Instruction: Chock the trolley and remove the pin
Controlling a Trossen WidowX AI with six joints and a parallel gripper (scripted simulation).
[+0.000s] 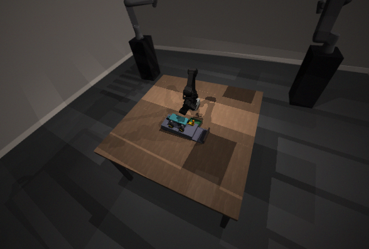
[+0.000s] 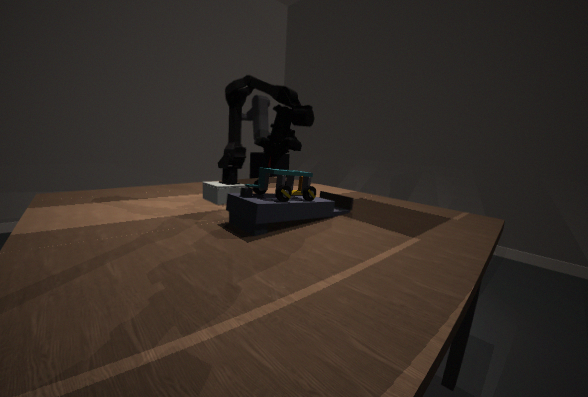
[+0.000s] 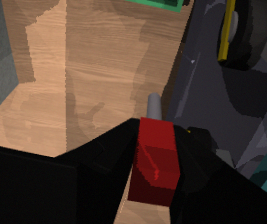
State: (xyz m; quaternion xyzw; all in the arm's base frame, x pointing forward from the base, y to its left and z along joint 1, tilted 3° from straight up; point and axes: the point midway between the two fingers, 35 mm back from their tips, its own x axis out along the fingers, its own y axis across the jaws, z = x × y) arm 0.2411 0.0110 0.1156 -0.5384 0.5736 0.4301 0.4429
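Right now my gripper tip is 6 cm short of the yellow chock, 7 cm to the right of it and 7 cm above it. From my gripper tip the other things lie so: red-headed stop pin right at my gripper tip; then teal trolley 10 cm ahead, 3 cm to the right, 4 cm below; then grey ramp 10 cm ahead, 3 cm to the right, 11 cm below.
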